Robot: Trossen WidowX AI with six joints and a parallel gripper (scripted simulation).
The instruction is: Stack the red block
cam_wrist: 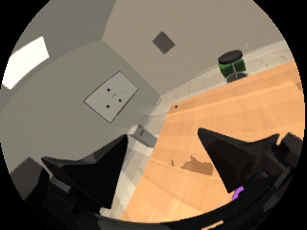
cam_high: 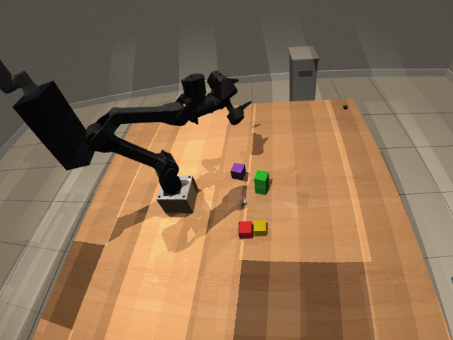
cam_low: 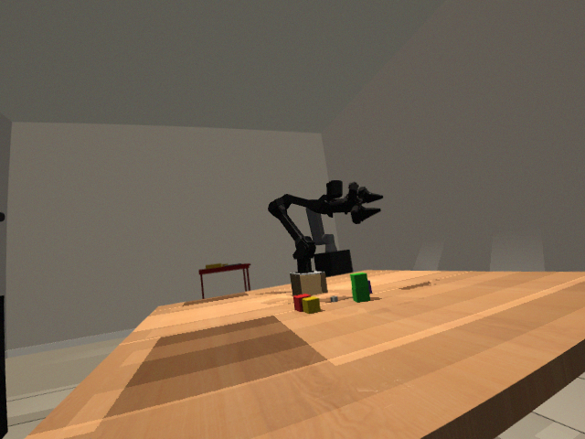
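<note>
Right now my gripper tip is 360 mm to the left of the red block, 300 mm above it and 80 mm past it. The rest, counted from my gripper tip: small dark cube (540 mm ahead, 320 mm below, 230 mm to the left); then purple block (300 mm below, 90 mm to the right, 80 mm behind); then yellow block (360 mm to the right, 300 mm below, 40 mm behind).
</note>
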